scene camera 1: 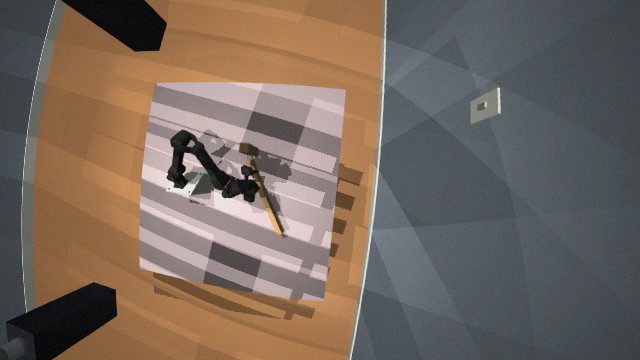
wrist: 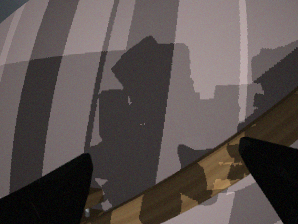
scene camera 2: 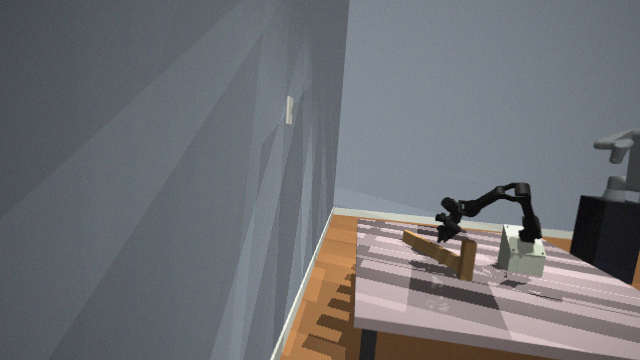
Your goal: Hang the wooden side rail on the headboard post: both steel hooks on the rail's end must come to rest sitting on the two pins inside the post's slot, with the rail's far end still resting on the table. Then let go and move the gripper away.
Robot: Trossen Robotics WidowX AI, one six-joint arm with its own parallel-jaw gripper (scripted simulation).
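Observation:
You'd find my gripper (wrist: 168, 153) open, and it's holding nothing. Then there's a wooden side rail (scene camera 2: 444, 256) that I can see too.

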